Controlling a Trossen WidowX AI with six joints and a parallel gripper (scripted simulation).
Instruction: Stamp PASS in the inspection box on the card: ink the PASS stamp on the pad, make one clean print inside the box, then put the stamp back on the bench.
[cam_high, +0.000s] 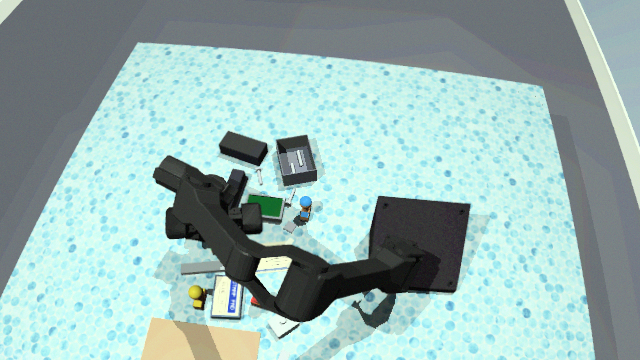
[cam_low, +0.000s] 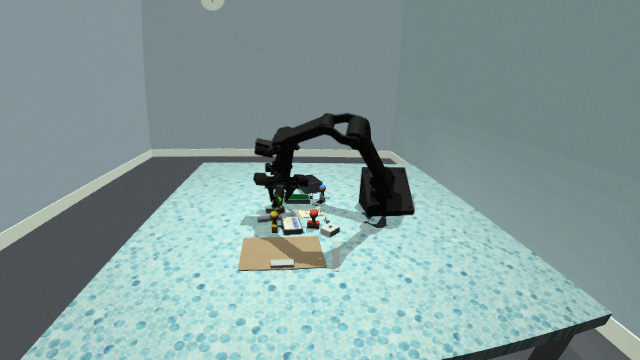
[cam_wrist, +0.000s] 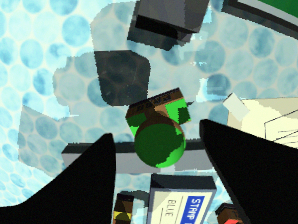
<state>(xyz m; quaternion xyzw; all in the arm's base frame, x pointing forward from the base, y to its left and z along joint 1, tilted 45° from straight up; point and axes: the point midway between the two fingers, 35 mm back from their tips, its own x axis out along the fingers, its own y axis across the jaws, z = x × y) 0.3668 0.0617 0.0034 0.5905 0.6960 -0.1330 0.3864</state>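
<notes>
The green-knobbed stamp is 2 cm below my gripper tip. Round my gripper tip: blue-white tin (10 cm to the left, 6 cm behind, 3 cm below); then beige card (11 cm behind, 5 cm below, 1 cm to the right); then grey bar (5 cm to the left, 4 cm below).
</notes>
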